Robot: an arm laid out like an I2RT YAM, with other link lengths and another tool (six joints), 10 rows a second.
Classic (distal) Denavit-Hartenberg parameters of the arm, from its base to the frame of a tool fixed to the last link. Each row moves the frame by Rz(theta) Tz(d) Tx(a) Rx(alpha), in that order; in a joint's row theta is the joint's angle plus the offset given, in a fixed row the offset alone. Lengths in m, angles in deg.
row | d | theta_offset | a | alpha
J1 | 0.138 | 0 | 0.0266 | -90
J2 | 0 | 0 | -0.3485 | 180
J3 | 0 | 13.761 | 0.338 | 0
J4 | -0.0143 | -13.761 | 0.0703 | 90
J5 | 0.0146 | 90 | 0 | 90
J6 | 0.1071 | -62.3 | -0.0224 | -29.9
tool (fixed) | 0.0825 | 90 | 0 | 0
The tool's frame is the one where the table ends.
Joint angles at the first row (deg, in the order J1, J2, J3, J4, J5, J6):
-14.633, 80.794, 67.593, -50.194, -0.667, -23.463
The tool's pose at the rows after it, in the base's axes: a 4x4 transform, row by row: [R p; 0 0 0 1], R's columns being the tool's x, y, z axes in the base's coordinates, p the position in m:
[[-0.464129, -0.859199, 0.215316, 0.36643], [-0.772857, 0.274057, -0.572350, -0.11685], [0.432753, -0.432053, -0.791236, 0.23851], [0, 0, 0, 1]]
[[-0.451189, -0.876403, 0.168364, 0.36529], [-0.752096, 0.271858, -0.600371, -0.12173], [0.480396, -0.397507, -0.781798, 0.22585], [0, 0, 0, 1]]
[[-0.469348, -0.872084, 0.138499, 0.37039], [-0.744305, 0.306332, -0.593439, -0.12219], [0.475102, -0.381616, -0.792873, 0.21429], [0, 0, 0, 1]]
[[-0.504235, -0.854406, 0.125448, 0.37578], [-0.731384, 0.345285, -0.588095, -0.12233], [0.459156, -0.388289, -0.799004, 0.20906], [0, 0, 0, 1]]
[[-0.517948, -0.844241, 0.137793, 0.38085], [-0.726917, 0.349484, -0.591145, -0.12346], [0.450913, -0.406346, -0.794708, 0.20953], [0, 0, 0, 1]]
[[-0.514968, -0.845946, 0.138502, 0.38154], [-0.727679, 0.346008, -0.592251, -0.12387], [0.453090, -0.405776, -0.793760, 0.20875], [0, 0, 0, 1]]
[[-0.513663, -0.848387, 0.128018, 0.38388], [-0.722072, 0.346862, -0.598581, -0.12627], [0.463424, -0.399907, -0.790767, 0.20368], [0, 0, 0, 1]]
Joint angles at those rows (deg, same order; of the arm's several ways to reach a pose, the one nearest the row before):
-13.672, 81.297, 67.069, -50.152, 0.513, -24.076
-13.147, 83.132, 66.631, -50.238, 3.289, -23.944
-13.126, 85.035, 66.630, -49.385, 3.399, -21.934
-13.125, 85.952, 66.631, -48.075, 3.421, -19.507
-13.124, 86.061, 66.630, -46.828, 3.465, -19.135
-13.125, 86.214, 66.631, -46.720, 3.508, -19.354
-13.126, 87.132, 66.631, -46.261, 4.098, -19.333

